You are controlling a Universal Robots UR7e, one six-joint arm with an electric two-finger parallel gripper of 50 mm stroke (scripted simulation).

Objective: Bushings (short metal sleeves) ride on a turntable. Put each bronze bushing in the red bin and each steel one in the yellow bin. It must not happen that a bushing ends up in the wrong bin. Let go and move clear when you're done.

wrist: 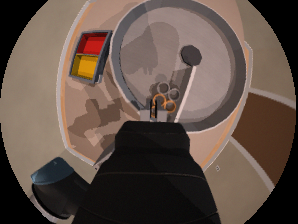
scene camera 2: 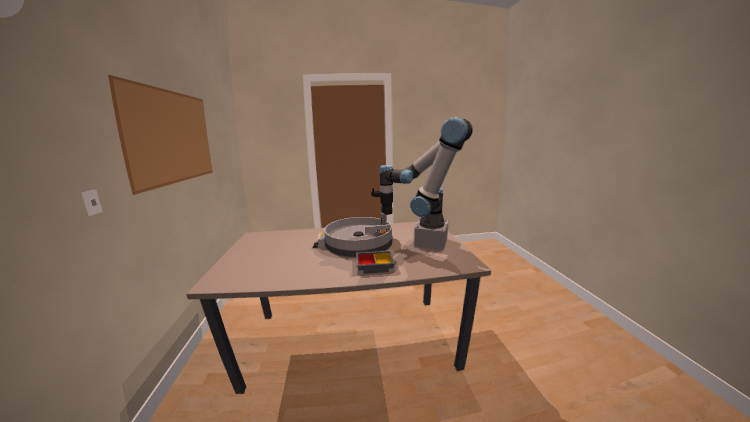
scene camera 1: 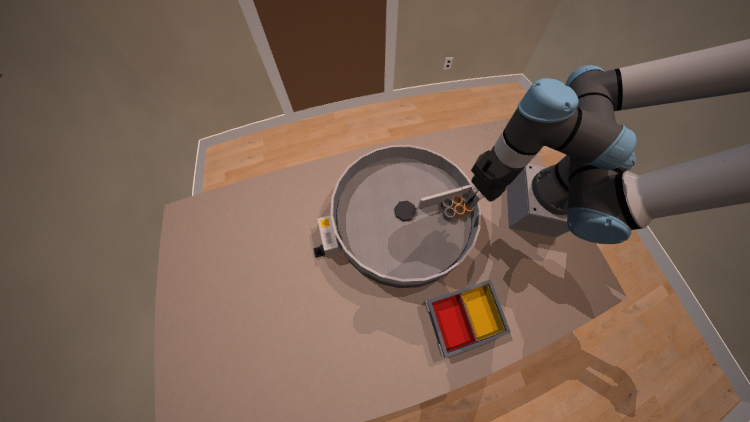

Note:
I see my gripper, a red bin and a grey turntable.
My gripper is seen too in the wrist view.

